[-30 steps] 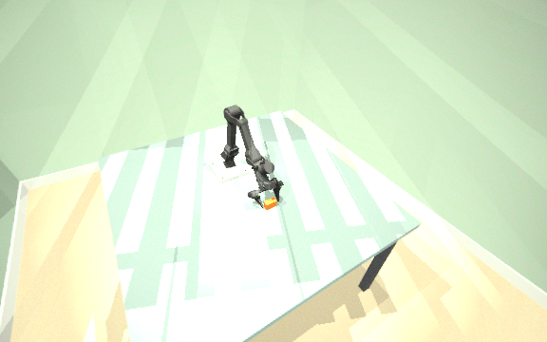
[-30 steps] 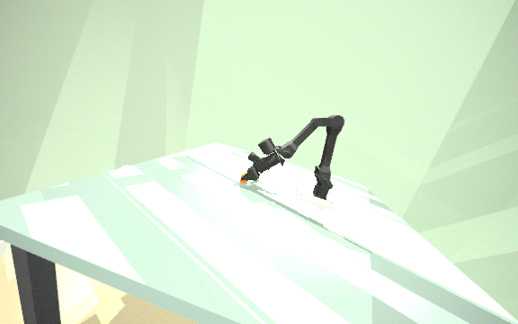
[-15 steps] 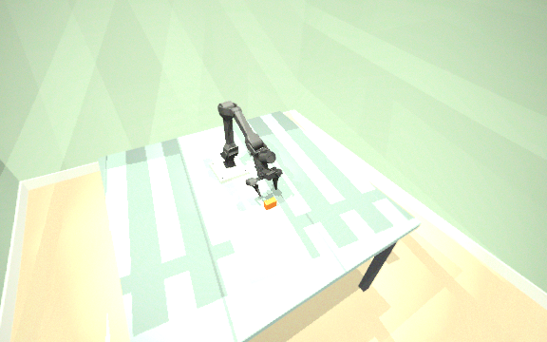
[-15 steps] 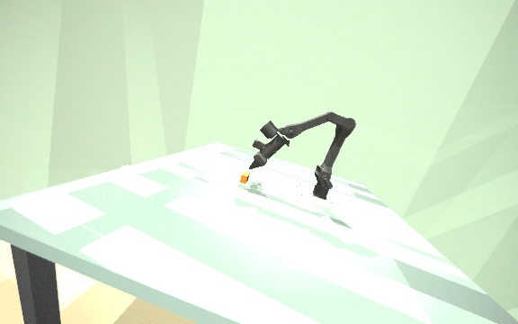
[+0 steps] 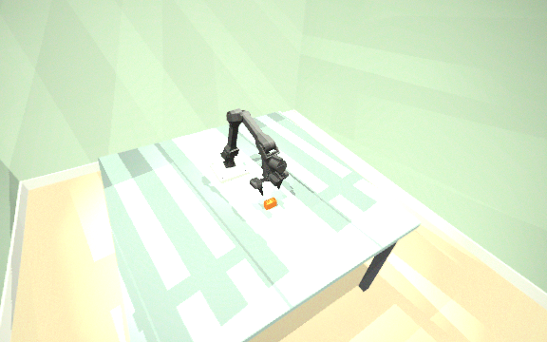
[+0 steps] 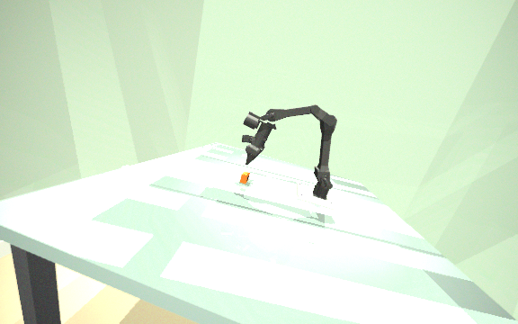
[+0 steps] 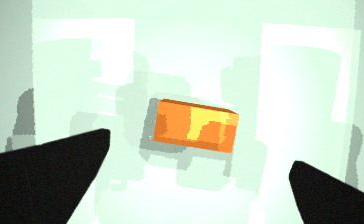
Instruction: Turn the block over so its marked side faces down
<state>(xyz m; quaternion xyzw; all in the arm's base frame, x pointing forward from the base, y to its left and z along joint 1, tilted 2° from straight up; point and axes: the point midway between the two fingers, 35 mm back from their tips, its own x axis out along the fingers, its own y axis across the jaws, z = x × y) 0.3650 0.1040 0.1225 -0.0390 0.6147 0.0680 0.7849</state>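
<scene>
The orange block is 10 mm behind my gripper tip and 80 mm below it.
</scene>
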